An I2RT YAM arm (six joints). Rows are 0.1 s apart.
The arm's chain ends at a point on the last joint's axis. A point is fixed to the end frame.
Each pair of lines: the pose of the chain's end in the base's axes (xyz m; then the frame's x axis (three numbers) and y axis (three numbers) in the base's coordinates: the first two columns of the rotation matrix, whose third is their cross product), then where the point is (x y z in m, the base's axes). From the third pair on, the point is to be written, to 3 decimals.
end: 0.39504, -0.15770, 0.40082, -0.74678, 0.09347, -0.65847, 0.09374, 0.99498, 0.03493
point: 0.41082 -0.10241 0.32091
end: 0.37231, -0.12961, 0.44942, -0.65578, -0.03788, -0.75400, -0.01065, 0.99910, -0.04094
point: 0.39328 -0.07899 0.36763
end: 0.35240, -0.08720, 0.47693, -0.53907, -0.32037, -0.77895, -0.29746, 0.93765, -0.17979
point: 0.366 -0.042 0.390
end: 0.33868, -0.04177, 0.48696, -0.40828, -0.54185, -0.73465, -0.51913, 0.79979, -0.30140
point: 0.343 -0.006 0.395
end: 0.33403, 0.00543, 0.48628, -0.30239, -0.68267, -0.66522, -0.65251, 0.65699, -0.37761
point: 0.333 0.031 0.391
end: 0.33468, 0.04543, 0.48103, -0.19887, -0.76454, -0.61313, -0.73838, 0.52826, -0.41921
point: 0.330 0.064 0.384
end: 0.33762, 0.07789, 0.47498, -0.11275, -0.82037, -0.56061, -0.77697, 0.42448, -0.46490
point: 0.333 0.089 0.377
